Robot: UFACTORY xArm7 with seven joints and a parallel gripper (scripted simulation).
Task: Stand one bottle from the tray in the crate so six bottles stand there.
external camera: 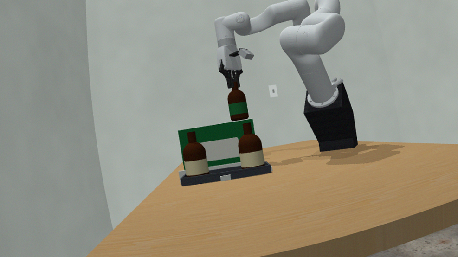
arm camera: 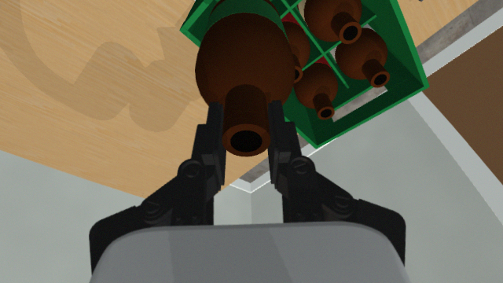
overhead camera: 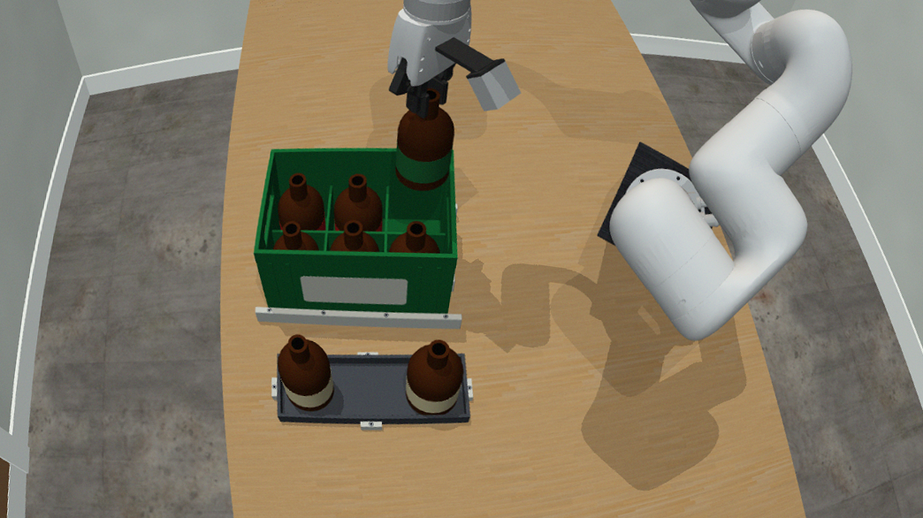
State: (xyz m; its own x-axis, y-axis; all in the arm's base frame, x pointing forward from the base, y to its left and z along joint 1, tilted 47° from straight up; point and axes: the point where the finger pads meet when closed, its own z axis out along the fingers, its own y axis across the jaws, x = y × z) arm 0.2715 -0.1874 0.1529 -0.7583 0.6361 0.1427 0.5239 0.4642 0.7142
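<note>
My hand is 70 mm above the green-label bottle. Also, from my hand: dark tray: 320 mm below, 260 mm to the left, 30 mm ahead; green crate: 250 mm below, 80 mm ahead, 50 mm to the left.
</note>
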